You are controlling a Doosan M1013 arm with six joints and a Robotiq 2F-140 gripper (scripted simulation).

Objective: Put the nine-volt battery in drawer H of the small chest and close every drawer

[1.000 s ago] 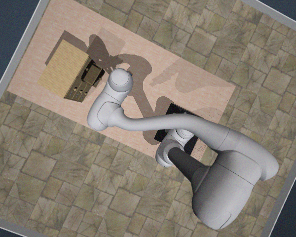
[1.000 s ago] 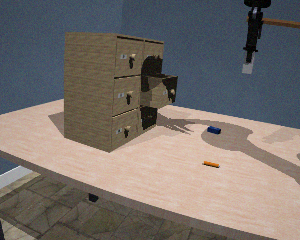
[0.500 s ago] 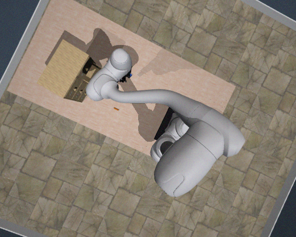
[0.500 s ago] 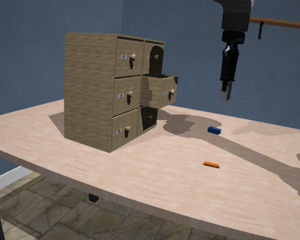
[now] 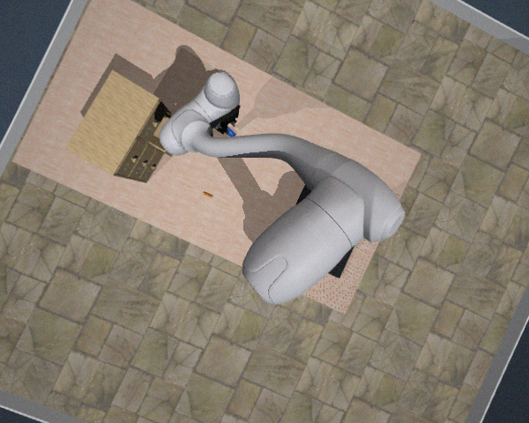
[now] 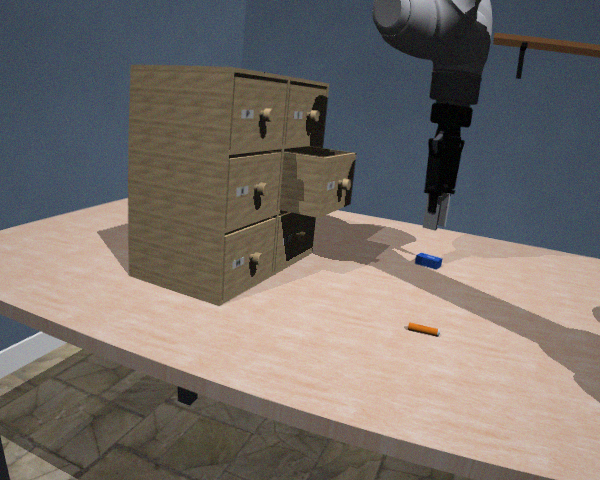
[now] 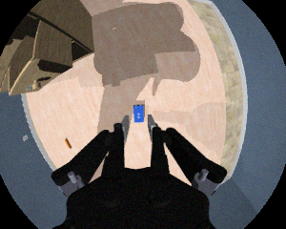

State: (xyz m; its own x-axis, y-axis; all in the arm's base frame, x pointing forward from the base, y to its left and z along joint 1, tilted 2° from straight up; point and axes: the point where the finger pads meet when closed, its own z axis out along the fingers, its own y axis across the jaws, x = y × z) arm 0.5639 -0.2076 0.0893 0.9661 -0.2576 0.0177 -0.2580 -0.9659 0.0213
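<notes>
My gripper is now 10 mm short of the nine-volt battery and 100 mm above it. From my hand the other things lie so: drawer 230 mm ahead, 150 mm to the left, 30 mm above; then small orange cylinder 40 mm behind, 310 mm to the left, 110 mm below.
</notes>
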